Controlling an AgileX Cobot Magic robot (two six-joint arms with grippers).
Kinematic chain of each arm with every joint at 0, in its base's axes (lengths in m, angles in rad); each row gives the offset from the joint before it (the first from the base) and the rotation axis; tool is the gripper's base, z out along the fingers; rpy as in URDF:
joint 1: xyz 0 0 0.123 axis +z
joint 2: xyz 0 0 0 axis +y
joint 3: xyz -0.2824 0 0.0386 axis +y
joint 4: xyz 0.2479 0 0.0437 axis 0.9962 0 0.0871
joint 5: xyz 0 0 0 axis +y
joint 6: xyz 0.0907 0 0.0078 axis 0.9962 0 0.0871
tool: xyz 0 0 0 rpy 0 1.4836 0
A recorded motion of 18 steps. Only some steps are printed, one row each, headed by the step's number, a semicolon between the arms.
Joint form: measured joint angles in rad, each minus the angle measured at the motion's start. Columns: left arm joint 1, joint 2, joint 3, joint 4, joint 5, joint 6; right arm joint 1, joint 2, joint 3, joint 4, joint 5, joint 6.
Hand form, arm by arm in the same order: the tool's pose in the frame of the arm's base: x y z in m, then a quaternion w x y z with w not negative. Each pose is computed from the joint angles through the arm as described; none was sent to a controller.
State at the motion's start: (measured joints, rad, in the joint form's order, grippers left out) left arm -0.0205 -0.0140 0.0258 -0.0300 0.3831 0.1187; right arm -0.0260 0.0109 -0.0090 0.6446 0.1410 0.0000
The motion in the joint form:
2: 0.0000 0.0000 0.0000 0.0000 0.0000 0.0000; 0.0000 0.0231 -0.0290 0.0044 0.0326 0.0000
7: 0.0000 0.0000 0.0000 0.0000 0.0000 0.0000; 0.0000 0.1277 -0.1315 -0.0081 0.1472 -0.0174
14: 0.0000 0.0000 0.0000 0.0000 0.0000 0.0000; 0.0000 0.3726 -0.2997 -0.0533 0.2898 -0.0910
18: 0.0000 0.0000 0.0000 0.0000 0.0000 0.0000; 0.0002 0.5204 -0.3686 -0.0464 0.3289 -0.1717
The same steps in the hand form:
2: 0.0522 -0.0021 0.1707 0.59024 0.04822 0.80562 0.01625; 0.0574 0.0081 0.2115 0.64527 0.20276 0.69466 0.24487
7: 0.0522 -0.0021 0.1707 0.59024 0.04822 0.80562 0.01625; 0.0626 0.0138 0.2314 0.60700 0.17899 0.73426 0.24571
14: 0.0522 -0.0021 0.1707 0.59024 0.04822 0.80562 0.01625; 0.0866 0.0190 0.2589 0.53471 0.12955 0.80680 0.21538
18: 0.0522 -0.0021 0.1707 0.59024 0.04822 0.80562 0.01625; 0.1070 0.0205 0.2651 0.49443 0.10142 0.84024 0.19809

